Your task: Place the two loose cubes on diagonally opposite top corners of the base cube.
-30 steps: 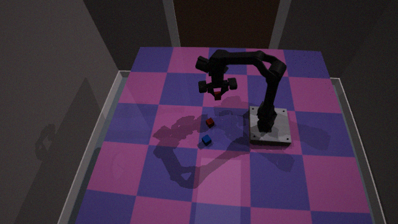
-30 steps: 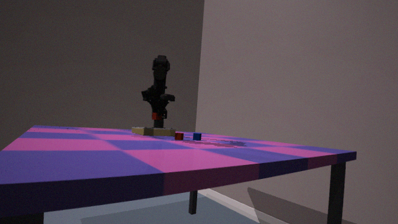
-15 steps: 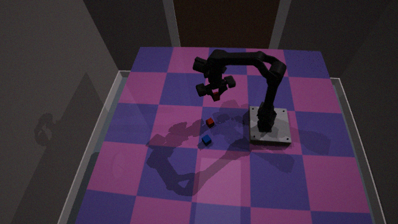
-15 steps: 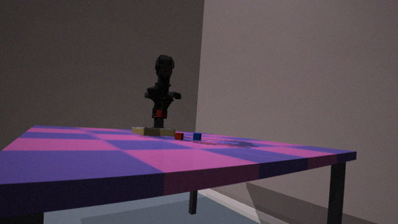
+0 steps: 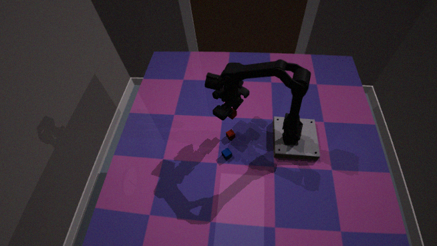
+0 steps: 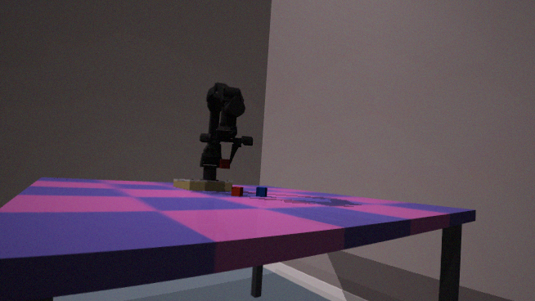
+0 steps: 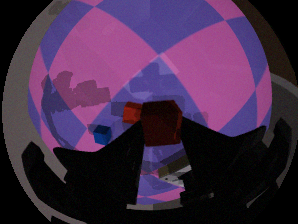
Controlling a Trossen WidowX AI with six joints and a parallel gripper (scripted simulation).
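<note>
The blue base cube is 20 mm ahead of my gripper tip, 160 mm to the left of it and 100 mm below it.
</note>
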